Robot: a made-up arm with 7 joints. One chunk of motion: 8 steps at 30 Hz.
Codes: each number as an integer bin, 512 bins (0 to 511) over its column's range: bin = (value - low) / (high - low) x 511, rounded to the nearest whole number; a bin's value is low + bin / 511 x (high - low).
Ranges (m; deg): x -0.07..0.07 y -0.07..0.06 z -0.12..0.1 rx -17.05..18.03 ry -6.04..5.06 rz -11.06..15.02
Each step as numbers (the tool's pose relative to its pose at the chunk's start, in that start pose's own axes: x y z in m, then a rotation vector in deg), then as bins.
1 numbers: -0.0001 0.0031 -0.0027 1.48 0.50 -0.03
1 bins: 255 287 272 270 301 216
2 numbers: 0.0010 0.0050 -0.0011 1.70 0.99 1.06
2 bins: 259 295 276 273 324 237
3 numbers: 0.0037 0.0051 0.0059 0.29 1.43 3.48
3 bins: 269 295 292 253 344 285
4 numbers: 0.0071 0.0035 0.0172 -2.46 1.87 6.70
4 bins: 281 289 319 213 364 348
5 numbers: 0.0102 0.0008 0.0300 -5.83 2.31 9.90
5 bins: 293 278 348 163 384 411
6 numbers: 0.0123 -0.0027 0.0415 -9.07 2.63 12.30
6 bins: 300 265 375 116 399 458
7 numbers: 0.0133 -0.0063 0.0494 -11.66 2.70 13.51
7 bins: 304 250 393 79 402 481
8 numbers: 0.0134 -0.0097 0.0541 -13.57 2.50 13.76
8 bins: 304 237 404 51 393 486
